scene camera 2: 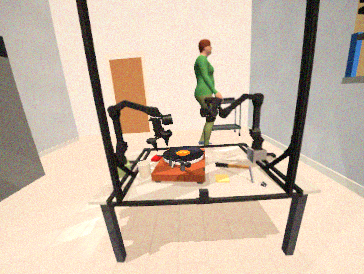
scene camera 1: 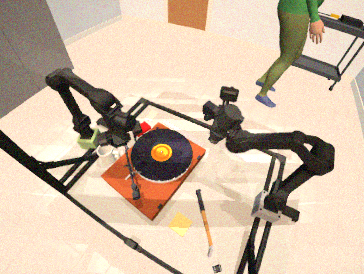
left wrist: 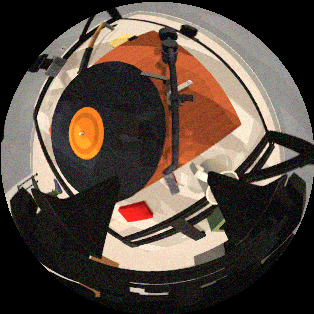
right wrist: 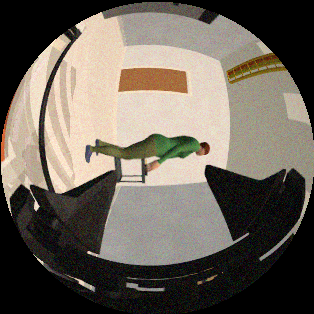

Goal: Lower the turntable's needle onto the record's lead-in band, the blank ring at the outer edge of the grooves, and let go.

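Observation:
The turntable is an orange-brown box with a black record on it. Its dark tonearm lies beside the record, clear of the grooves. The headshell is at the arm's end, past the record's edge; the needle is too small to see. My left gripper is open and empty, above the headshell end; in the left wrist view the headshell shows between its fingertips. My right gripper is open and empty, raised beyond the turntable, facing the room.
A pale mug stands close to the headshell end. A red block lies near the turntable's corner. A hammer and a yellow note lie on the right. A black frame edges the table.

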